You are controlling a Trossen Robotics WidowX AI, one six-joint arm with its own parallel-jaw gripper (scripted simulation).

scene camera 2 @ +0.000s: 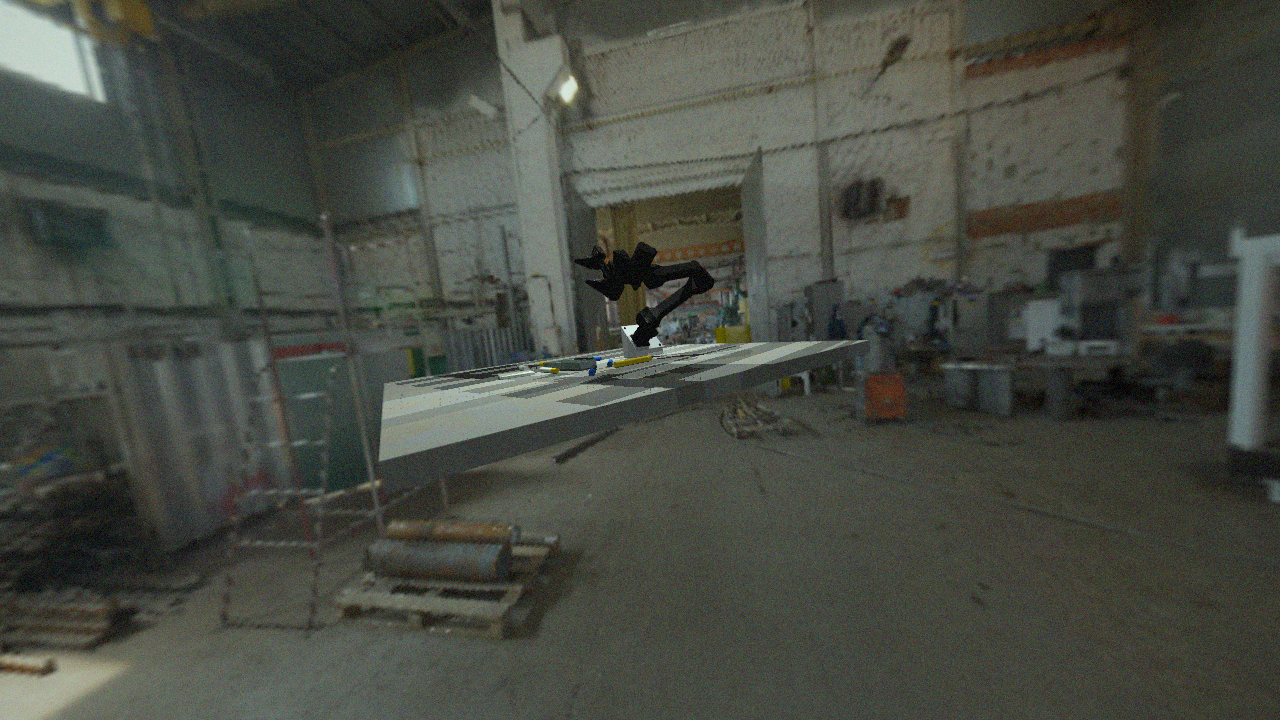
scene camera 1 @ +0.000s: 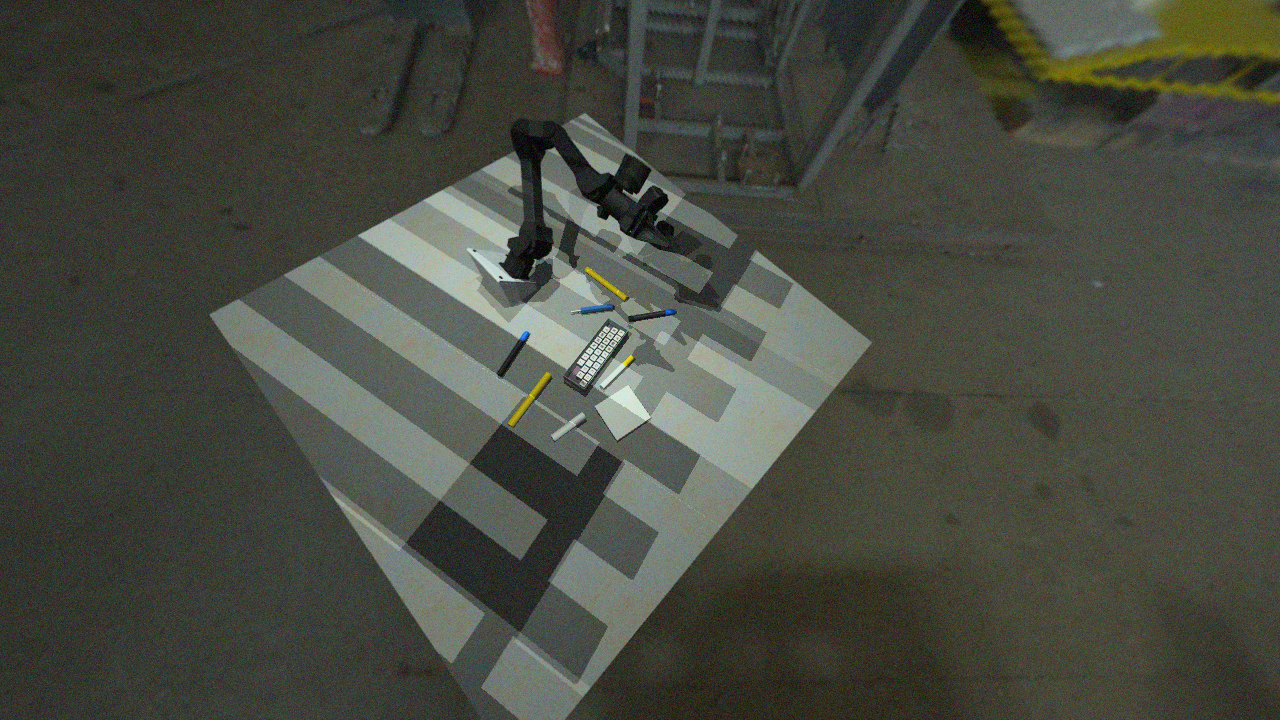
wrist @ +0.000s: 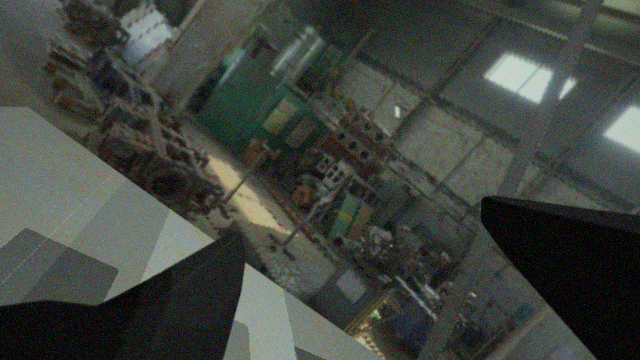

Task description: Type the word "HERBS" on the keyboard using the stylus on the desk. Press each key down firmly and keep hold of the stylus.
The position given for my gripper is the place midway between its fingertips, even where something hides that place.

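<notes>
Scene camera 1: my gripper (scene camera 1: pixel 676 249), open, holding nothing; a pale paper sheet (scene camera 1: pixel 622 412). Scene camera 2: my gripper (scene camera 2: pixel 580 270). Wrist view: my gripper (wrist: pixel 362 226); pale paper sheet out of frame in the wrist view.
</notes>
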